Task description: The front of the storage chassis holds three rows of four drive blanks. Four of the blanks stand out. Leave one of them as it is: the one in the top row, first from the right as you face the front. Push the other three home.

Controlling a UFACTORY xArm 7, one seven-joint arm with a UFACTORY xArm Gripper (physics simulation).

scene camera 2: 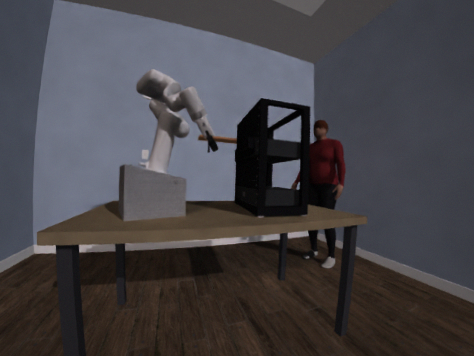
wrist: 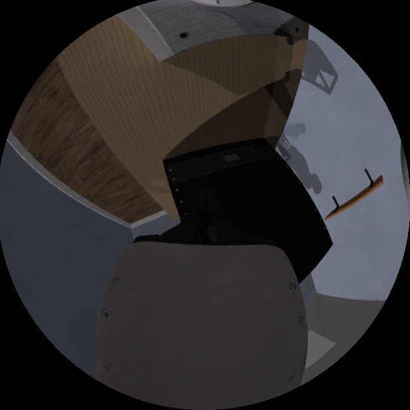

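Where they show: gripper, fingertip midpoint: (scene camera 2: 215, 150); arm's base at its link origin: (scene camera 2: 156, 172).
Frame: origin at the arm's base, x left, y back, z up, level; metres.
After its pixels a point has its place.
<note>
The black rack (scene camera 2: 262, 165) {z 0.056, x -0.156, y -0.503 m} (wrist: 176, 192) stands on the table, its front face toward the arm. In scene camera 2 a dark box unit (scene camera 2: 284, 149) {z 0.152, x -0.140, y -0.642 m} sits at mid height inside it. The rack's front is nearly black in the wrist view, and the separate drive blanks, and which ones stand out, cannot be made out. My gripper (scene camera 2: 214, 149) {z 0.122, x -0.087, y -0.278 m} (wrist: 206, 200) is shut and empty. In scene camera 2 it points down and toward the rack, apart from its front, at about the mid unit's height. In the wrist view its dark fingers show against the black front.
A lower dark unit (scene camera 2: 281, 196) {z -0.102, x -0.134, y -0.636 m} sits at the rack's bottom; a pale label (wrist: 231, 158) shows low on the front. The arm's grey base block (scene camera 2: 152, 196) {z -0.105, x -0.109, y 0.005 m} (wrist: 225, 25) stands on the wooden table (scene camera 2: 210, 231) {z -0.218, x -0.291, y -0.221 m} (wrist: 125, 95). An orange wall shelf (wrist: 357, 199) and a person (scene camera 2: 326, 162) are beyond.
</note>
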